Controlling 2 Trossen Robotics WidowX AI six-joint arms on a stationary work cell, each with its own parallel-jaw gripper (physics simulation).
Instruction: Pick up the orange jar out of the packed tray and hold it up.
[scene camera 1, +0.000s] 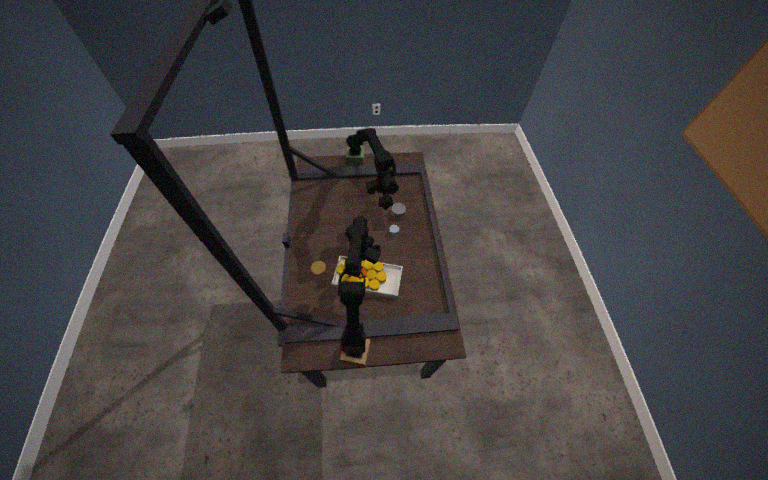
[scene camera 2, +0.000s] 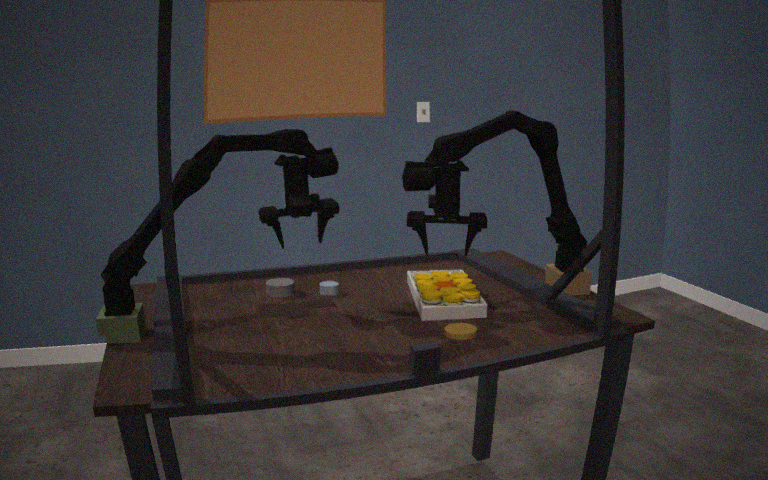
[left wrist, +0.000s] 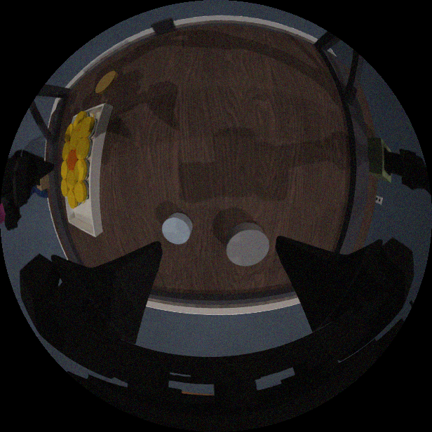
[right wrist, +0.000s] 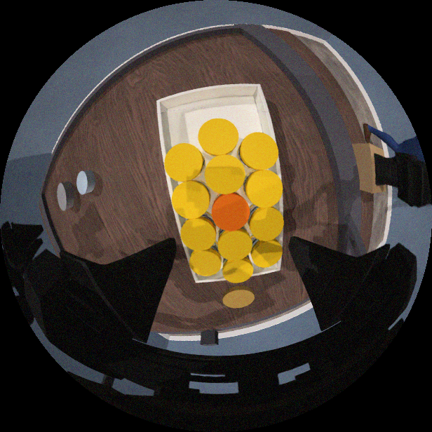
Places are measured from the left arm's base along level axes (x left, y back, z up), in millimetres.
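Pixels of known places: left gripper, fingertip midpoint: (scene camera 2: 301, 245); right gripper, fingertip midpoint: (scene camera 2: 446, 255); left arm's base, origin of the base link: (scene camera 1: 355, 151) (scene camera 2: 119, 310); right arm's base, origin of the base link: (scene camera 1: 355, 349).
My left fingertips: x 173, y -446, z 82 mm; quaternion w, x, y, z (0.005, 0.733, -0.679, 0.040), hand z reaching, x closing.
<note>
For each thing: its top centre in the pictures, then the offset to it from my left fingertips.
- orange jar, middle of its top: (scene camera 2: 446, 283) (scene camera 1: 361, 272) dx -102, dy -331, dz -92 mm
- white tray, middle of its top: (scene camera 2: 444, 286) (scene camera 1: 367, 274) dx -74, dy -336, dz -108 mm
- light blue cylinder, middle of its top: (scene camera 2: 328, 283) (scene camera 1: 394, 228) dx +51, dy -72, dz -116 mm
- flat tan disc, middle of its top: (scene camera 2: 460, 328) (scene camera 1: 318, 267) dx -308, dy -292, dz -128 mm
The orange jar (scene camera 1: 363, 272) (scene camera 2: 446, 284) (left wrist: 72, 160) (right wrist: 230, 212) stands upright in the white tray (scene camera 1: 392, 280) (scene camera 2: 453, 311) (right wrist: 240, 112), ringed closely by several yellow-lidded jars (scene camera 2: 431, 295) (right wrist: 225, 174). The right arm partly covers the tray in scene camera 1. My right gripper (scene camera 2: 446, 253) (right wrist: 235, 244) is open and empty, with its fingertips above the tray. In the right wrist view, the orange lid shows between and slightly above the two fingertips. My left gripper (scene camera 2: 301, 245) (left wrist: 219, 245) is open and empty, high over the table and away from the tray.
A light blue cylinder (scene camera 2: 329, 288) (left wrist: 177, 228) and a larger grey one (scene camera 2: 279, 288) (left wrist: 248, 245) stand below the left gripper. A flat tan disc (scene camera 1: 318, 267) (scene camera 2: 460, 331) (right wrist: 238, 298) lies beside the tray's jar-filled end. Dark frame posts (scene camera 2: 613, 169) rise at the table's edge.
</note>
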